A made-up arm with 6 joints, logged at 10 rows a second.
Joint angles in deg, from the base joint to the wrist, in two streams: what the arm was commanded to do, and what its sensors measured. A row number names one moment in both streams.
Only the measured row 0 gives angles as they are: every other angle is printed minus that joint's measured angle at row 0.
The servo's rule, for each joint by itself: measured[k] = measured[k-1] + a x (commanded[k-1-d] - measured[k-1]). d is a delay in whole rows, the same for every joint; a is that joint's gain. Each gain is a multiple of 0.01, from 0.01 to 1. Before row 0 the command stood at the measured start. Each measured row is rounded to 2 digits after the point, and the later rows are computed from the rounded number. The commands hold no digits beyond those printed.
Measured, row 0:
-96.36, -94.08, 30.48, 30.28, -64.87, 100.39
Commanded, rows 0 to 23:
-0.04, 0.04, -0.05, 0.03, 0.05, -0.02
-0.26, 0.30, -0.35, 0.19, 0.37, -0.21
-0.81, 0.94, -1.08, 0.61, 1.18, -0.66
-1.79, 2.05, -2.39, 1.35, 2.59, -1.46
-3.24, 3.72, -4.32, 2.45, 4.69, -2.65
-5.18, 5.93, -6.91, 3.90, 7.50, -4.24
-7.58, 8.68, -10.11, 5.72, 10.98, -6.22
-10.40, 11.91, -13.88, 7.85, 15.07, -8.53
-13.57, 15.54, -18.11, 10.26, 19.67, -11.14
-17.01, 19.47, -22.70, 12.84, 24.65, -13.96
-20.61, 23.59, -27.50, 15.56, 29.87, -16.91
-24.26, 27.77, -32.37, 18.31, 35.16, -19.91
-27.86, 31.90, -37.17, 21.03, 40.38, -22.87
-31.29, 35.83, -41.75, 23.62, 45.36, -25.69
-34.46, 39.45, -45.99, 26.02, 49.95, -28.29
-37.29, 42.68, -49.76, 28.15, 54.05, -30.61
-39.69, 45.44, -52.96, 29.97, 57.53, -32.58
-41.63, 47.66, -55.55, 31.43, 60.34, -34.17
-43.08, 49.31, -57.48, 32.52, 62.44, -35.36
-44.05, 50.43, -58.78, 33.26, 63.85, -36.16
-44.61, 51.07, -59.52, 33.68, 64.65, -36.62
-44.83, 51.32, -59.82, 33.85, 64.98, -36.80
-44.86, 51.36, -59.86, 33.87, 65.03, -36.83
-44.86, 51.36, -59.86, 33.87, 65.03, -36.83
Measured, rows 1 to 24:
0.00, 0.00, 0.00, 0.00, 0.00, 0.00
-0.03, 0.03, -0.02, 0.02, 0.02, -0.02
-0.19, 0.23, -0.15, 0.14, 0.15, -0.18
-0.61, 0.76, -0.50, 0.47, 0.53, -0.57
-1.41, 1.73, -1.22, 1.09, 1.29, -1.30
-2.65, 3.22, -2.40, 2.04, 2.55, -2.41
-4.37, 5.25, -4.11, 3.34, 4.38, -3.91
-6.55, 7.82, -6.39, 5.01, 6.82, -5.80
-9.17, 10.89, -9.24, 7.00, 9.87, -8.04
-12.16, 14.38, -12.61, 9.28, 13.50, -10.58
-15.46, 18.20, -16.44, 11.77, 17.63, -13.35
-18.96, 22.24, -20.64, 14.42, 22.16, -16.27
-22.56, 26.39, -25.10, 17.14, 26.97, -19.25
-26.16, 30.52, -29.69, 19.86, 31.93, -22.22
-29.65, 34.50, -34.27, 22.49, 36.90, -25.07
-32.92, 38.21, -38.72, 24.96, 41.73, -27.71
-35.89, 41.56, -42.92, 27.19, 46.29, -30.09
-38.47, 44.47, -46.74, 29.14, 50.45, -32.13
-40.62, 46.86, -50.09, 30.74, 54.11, -33.80
-42.29, 48.70, -52.90, 31.99, 57.19, -35.08
-43.49, 50.00, -55.13, 32.88, 59.65, -35.97
-44.25, 50.80, -56.80, 33.44, 61.50, -36.50
-44.64, 51.19, -57.95, 33.73, 62.79, -36.75
-44.79, 51.32, -58.68, 33.83, 63.62, -36.82
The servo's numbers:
d 1
a 0.68 0.75 0.38 0.70 0.37 0.82

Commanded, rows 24 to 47:
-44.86, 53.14, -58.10, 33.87, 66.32, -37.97
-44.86, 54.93, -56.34, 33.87, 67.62, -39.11
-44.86, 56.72, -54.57, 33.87, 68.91, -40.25
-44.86, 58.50, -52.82, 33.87, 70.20, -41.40
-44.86, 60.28, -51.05, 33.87, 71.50, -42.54
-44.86, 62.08, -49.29, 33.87, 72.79, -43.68
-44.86, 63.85, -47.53, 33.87, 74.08, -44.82
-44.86, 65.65, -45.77, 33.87, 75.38, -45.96
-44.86, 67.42, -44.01, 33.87, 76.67, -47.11
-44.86, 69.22, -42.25, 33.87, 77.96, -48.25
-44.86, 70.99, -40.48, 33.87, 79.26, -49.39
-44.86, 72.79, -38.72, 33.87, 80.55, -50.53
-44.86, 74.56, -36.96, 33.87, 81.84, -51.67
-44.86, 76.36, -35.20, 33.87, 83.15, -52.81
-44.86, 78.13, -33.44, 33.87, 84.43, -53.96
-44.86, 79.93, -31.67, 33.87, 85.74, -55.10
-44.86, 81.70, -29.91, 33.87, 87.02, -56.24
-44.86, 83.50, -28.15, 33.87, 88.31, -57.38
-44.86, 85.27, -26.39, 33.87, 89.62, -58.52
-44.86, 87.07, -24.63, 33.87, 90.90, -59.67
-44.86, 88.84, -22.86, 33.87, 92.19, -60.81
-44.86, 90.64, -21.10, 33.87, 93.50, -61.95
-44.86, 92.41, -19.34, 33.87, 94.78, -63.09
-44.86, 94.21, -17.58, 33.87, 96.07, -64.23
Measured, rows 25 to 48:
-44.84, 51.35, -59.13, 33.86, 64.14, -36.83
-44.85, 52.69, -58.74, 33.87, 64.95, -37.76
-44.86, 54.37, -57.83, 33.87, 65.94, -38.87
-44.86, 56.13, -56.59, 33.87, 67.04, -40.00
-44.86, 57.91, -55.16, 33.87, 68.21, -41.15
-44.86, 59.69, -53.60, 33.87, 69.43, -42.29
-44.86, 61.48, -51.96, 33.87, 70.67, -43.43
-44.86, 63.26, -50.28, 33.87, 71.93, -44.57
-44.86, 65.05, -48.57, 33.87, 73.21, -45.71
-44.86, 66.83, -46.84, 33.87, 74.49, -46.86
-44.86, 68.62, -45.10, 33.87, 75.77, -48.00
-44.86, 70.40, -43.34, 33.87, 77.06, -49.14
-44.86, 72.19, -41.58, 33.87, 78.35, -50.28
-44.86, 73.97, -39.82, 33.87, 79.64, -51.42
-44.86, 75.76, -38.06, 33.87, 80.94, -52.56
-44.86, 77.54, -36.30, 33.87, 82.23, -53.71
-44.86, 79.33, -34.54, 33.87, 83.53, -54.85
-44.86, 81.11, -32.78, 33.87, 84.82, -55.99
-44.86, 82.90, -31.02, 33.87, 86.11, -57.13
-44.86, 84.68, -29.26, 33.87, 87.41, -58.27
-44.86, 86.47, -27.50, 33.87, 88.70, -59.42
-44.86, 88.25, -25.74, 33.87, 89.99, -60.56
-44.86, 90.04, -23.98, 33.87, 91.29, -61.70
-44.86, 91.82, -22.22, 33.87, 92.58, -62.84

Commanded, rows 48 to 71:
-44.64, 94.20, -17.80, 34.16, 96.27, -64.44
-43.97, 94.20, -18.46, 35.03, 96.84, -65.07
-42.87, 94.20, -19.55, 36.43, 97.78, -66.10
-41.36, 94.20, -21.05, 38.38, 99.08, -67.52
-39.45, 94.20, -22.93, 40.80, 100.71, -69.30
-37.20, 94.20, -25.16, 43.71, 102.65, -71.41
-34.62, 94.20, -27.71, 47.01, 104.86, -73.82
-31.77, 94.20, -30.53, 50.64, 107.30, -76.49
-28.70, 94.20, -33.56, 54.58, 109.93, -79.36
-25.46, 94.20, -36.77, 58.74, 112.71, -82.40
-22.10, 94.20, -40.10, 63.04, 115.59, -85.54
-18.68, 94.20, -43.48, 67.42, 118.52, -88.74
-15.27, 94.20, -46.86, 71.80, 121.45, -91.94
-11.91, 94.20, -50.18, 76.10, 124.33, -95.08
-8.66, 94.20, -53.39, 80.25, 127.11, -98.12
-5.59, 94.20, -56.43, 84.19, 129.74, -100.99
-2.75, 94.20, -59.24, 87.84, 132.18, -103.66
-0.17, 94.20, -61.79, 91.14, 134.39, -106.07
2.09, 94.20, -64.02, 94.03, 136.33, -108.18
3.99, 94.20, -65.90, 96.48, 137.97, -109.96
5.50, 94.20, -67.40, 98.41, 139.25, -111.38
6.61, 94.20, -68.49, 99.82, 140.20, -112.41
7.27, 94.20, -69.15, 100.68, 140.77, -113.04
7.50, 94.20, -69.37, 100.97, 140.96, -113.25
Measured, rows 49 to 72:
-44.86, 93.61, -20.46, 33.87, 93.87, -63.98
-44.71, 94.05, -19.45, 34.07, 94.76, -64.36
-44.21, 94.16, -19.07, 34.74, 95.53, -64.94
-43.30, 94.19, -19.25, 35.92, 96.36, -65.89
-41.98, 94.20, -19.93, 37.64, 97.37, -67.23
-40.26, 94.20, -21.07, 39.85, 98.61, -68.93
-38.18, 94.20, -22.62, 42.55, 100.10, -70.96
-35.76, 94.20, -24.55, 45.67, 101.86, -73.31
-33.05, 94.20, -26.82, 49.15, 103.87, -75.92
-30.09, 94.20, -29.38, 52.95, 106.11, -78.74
-26.94, 94.20, -32.19, 57.00, 108.55, -81.74
-23.65, 94.20, -35.20, 61.23, 111.15, -84.86
-20.27, 94.20, -38.35, 65.56, 113.88, -88.04
-16.87, 94.20, -41.58, 69.93, 116.68, -91.24
-13.50, 94.20, -44.85, 74.25, 119.51, -94.39
-10.21, 94.20, -48.10, 78.45, 122.32, -97.45
-7.07, 94.20, -51.27, 82.47, 125.07, -100.35
-4.13, 94.20, -54.30, 86.23, 127.70, -103.06
-1.44, 94.20, -57.15, 89.67, 130.18, -105.53
0.96, 94.20, -59.76, 92.72, 132.46, -107.70
3.02, 94.20, -62.09, 95.35, 134.50, -109.55
4.71, 94.20, -64.11, 97.49, 136.26, -111.05
6.00, 94.20, -65.77, 99.12, 137.72, -112.17
6.86, 94.20, -67.05, 100.21, 138.85, -112.88

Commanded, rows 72 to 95:
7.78, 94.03, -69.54, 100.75, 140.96, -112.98
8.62, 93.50, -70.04, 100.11, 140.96, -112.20
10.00, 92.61, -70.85, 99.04, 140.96, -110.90
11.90, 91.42, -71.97, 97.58, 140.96, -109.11
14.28, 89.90, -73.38, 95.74, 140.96, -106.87
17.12, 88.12, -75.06, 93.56, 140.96, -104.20
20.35, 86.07, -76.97, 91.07, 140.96, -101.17
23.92, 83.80, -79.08, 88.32, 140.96, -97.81
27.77, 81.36, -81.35, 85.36, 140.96, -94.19
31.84, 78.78, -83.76, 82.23, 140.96, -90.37
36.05, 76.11, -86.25, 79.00, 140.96, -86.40
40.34, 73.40, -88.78, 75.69, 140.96, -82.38
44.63, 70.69, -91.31, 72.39, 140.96, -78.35
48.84, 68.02, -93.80, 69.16, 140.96, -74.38
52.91, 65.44, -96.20, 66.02, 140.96, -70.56
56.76, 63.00, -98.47, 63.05, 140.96, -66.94
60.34, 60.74, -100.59, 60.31, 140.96, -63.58
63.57, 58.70, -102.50, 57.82, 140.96, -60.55
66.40, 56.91, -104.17, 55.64, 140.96, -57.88
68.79, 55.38, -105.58, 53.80, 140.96, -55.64
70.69, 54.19, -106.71, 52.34, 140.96, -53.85
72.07, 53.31, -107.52, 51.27, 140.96, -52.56
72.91, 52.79, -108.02, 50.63, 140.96, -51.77
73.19, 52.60, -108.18, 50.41, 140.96, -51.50
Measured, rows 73 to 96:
7.30, 94.20, -67.93, 100.74, 139.63, -113.18
7.63, 94.07, -68.54, 100.75, 140.12, -113.02
8.30, 93.64, -69.11, 100.30, 140.43, -112.35
9.46, 92.87, -69.77, 99.42, 140.63, -111.16
11.12, 91.78, -70.61, 98.13, 140.75, -109.48
13.27, 90.37, -71.66, 96.46, 140.83, -107.34
15.89, 88.68, -72.95, 94.43, 140.88, -104.77
18.92, 86.72, -74.48, 92.08, 140.91, -101.82
22.32, 84.53, -76.23, 89.45, 140.93, -98.53
26.03, 82.15, -78.18, 86.59, 140.94, -94.97
29.98, 79.62, -80.30, 83.54, 140.95, -91.20
34.11, 76.99, -82.56, 80.36, 140.95, -87.26
38.35, 74.30, -84.92, 77.09, 140.95, -83.26
42.62, 71.59, -87.35, 73.80, 140.95, -79.23
46.85, 68.91, -89.80, 70.55, 140.95, -75.25
50.97, 66.31, -92.23, 67.38, 140.95, -71.40
54.91, 63.83, -94.60, 64.35, 140.95, -67.74
58.60, 61.51, -96.88, 61.52, 140.95, -64.33
61.98, 59.40, -99.02, 58.93, 140.95, -61.23
64.99, 57.53, -100.98, 56.63, 140.95, -58.48
67.57, 55.92, -102.73, 54.65, 140.95, -56.15
69.69, 54.62, -104.24, 53.03, 140.95, -54.26
71.31, 53.64, -105.49, 51.80, 140.95, -52.87
72.40, 53.00, -106.45, 50.98, 140.95, -51.97

